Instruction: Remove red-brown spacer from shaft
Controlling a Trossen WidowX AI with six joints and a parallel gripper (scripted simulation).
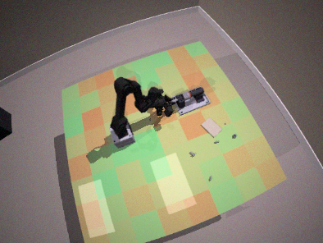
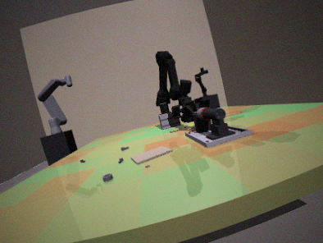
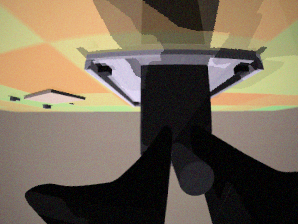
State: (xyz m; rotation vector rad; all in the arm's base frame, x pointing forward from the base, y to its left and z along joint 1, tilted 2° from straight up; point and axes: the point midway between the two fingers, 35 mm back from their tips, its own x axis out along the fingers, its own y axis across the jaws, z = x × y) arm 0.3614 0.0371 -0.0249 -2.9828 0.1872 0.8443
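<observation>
Now: gripper tip 5 cm short of the shaft, 2 cm below it and 1 cm to the left of it. From my gripper tip the other things lie so: flat tan plate (25 cm to the right, 12 cm ahead, 6 cm below); then red-brown spacer (10 cm ahead, 2 cm above, 1 cm to the right).
</observation>
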